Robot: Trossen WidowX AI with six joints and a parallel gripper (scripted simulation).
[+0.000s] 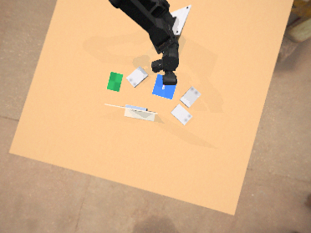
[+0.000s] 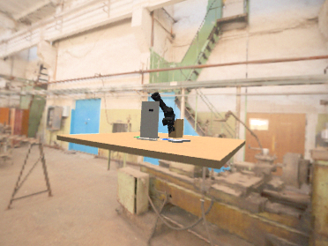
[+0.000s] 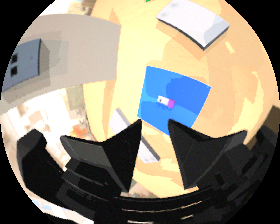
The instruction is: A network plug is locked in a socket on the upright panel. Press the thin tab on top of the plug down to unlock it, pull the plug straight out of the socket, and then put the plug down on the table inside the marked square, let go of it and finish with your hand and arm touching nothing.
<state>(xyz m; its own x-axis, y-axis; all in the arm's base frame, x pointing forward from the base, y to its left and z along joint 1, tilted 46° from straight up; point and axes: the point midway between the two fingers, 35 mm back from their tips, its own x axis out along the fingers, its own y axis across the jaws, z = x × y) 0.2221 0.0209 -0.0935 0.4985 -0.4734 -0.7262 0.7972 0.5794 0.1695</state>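
Now: gripper tip 10 mm short of the network plug, 10 mm to the left of it and 60 mm above it. Also, from my gripper tip: upright panel (190 mm ahead, 80 mm to the right, 90 mm above); then blue marked square (10 mm ahead, 60 mm below).
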